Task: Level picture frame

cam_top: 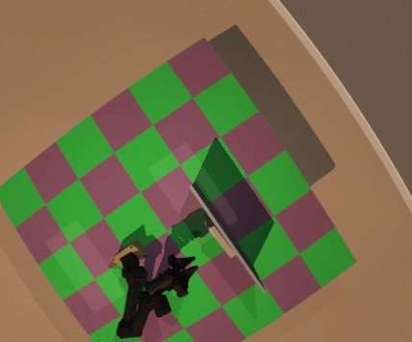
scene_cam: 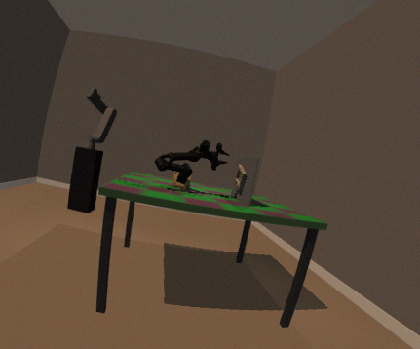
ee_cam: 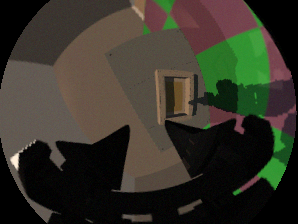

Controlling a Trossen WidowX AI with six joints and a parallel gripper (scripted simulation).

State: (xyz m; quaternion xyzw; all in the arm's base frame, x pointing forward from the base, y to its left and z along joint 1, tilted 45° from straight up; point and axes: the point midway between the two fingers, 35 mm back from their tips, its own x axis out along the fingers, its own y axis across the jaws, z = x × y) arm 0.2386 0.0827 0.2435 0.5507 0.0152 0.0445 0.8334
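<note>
My gripper tip is 12 cm short of the picture frame, 11 cm above it and 2 cm to the right of it. The rest, counted from my gripper tip: grey wall panel: 13 cm ahead, 12 cm below, 1 cm to the left.
</note>
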